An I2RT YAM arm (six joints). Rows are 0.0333 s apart.
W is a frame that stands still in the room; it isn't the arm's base.
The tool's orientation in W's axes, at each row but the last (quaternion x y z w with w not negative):
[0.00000 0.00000 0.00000 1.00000]
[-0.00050 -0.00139 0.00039 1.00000]
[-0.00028 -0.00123 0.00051 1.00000]
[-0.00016 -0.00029 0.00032 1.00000]
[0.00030 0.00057 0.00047 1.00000]
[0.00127 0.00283 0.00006 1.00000]
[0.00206 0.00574 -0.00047 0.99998]
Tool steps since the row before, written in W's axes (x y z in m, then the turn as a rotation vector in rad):
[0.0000 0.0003 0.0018 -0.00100 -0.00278 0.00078]
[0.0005 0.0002 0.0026 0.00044 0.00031 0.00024]
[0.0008 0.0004 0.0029 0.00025 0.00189 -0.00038]
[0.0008 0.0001 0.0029 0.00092 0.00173 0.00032]
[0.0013 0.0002 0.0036 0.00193 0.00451 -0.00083]
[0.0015 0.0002 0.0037 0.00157 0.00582 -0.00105]
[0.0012 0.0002 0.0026 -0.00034 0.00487 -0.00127]
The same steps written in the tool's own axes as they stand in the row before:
[0.0000 0.0003 0.0018 -0.00100 -0.00278 0.00078]
[0.0005 0.0002 0.0026 0.00044 0.00031 0.00024]
[0.0008 0.0004 0.0029 0.00025 0.00189 -0.00038]
[0.0008 0.0001 0.0029 0.00092 0.00173 0.00032]
[0.0013 0.0002 0.0036 0.00194 0.00451 -0.00083]
[0.0015 0.0002 0.0037 0.00158 0.00582 -0.00106]
[0.0012 0.0002 0.0026 -0.00033 0.00486 -0.00129]

